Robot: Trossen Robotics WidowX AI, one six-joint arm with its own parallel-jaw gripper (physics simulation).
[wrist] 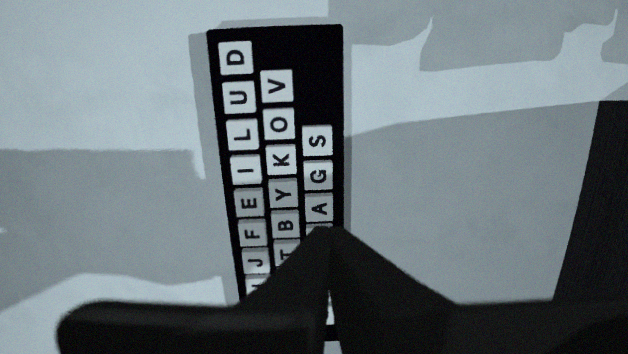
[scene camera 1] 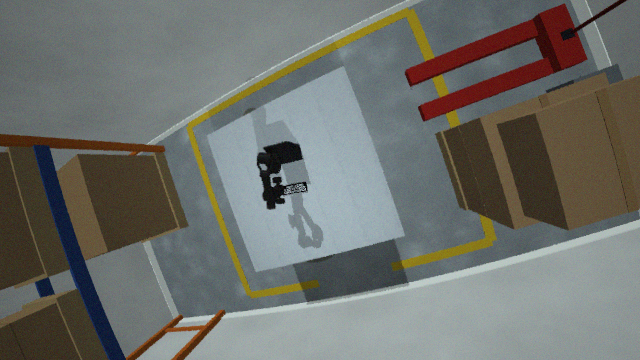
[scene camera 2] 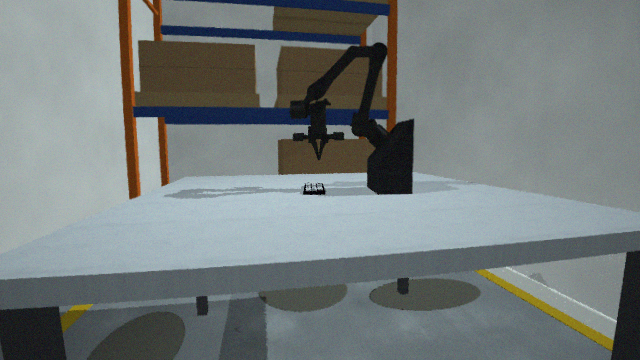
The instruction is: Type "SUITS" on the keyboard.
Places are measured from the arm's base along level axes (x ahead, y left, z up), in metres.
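Pixels of known places: gripper, fingertip midpoint: (wrist: 327, 239) (scene camera 1: 283, 188) (scene camera 2: 318, 160); arm's base, origin of the base link: (scene camera 1: 275, 155) (scene camera 2: 384, 141).
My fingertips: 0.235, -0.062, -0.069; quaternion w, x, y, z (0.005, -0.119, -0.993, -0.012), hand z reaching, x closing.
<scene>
For each thing: its middle in the pictures, then the offset to it from my fingertips, as dx, dy, dz. Level surfaces: height alone.
- black keyboard, body centre: (wrist: 285, 212) (scene camera 2: 314, 187) (scene camera 1: 293, 188) +0.026, +0.034, -0.098
- white table, its level: dz -0.106
- S key, body centre: (wrist: 317, 140) -0.003, -0.008, -0.093
- U key, body centre: (wrist: 239, 97) +0.033, -0.041, -0.093
- I key, body centre: (wrist: 246, 169) +0.040, +0.000, -0.093
- T key, body centre: (wrist: 287, 252) +0.030, +0.059, -0.093
The black keyboard (scene camera 1: 295, 188) (scene camera 2: 314, 189) (wrist: 321, 65) with white letter keys lies on the white table (scene camera 1: 345, 150) (scene camera 2: 320, 230). In the wrist view the S key (wrist: 317, 140) is at the upper end of the right column, the U key (wrist: 239, 97) and the I key (wrist: 246, 170) are in the left column, and the T key (wrist: 284, 254) in the middle column is partly covered by a finger. My gripper (scene camera 2: 319, 159) (wrist: 327, 239) is shut and empty, pointing down well above the keyboard. Its tips overlap the key just below the A key (wrist: 319, 208), and the fingers hide the keyboard's lower part.
The arm's black base (scene camera 2: 392, 165) stands on the table beside the keyboard. Arm shadows cross the table. Beyond the table are a rack (scene camera 2: 128, 100) with cardboard boxes (scene camera 2: 197, 67), a red pallet jack (scene camera 1: 562, 40) and stacked boxes (scene camera 1: 590, 160).
</scene>
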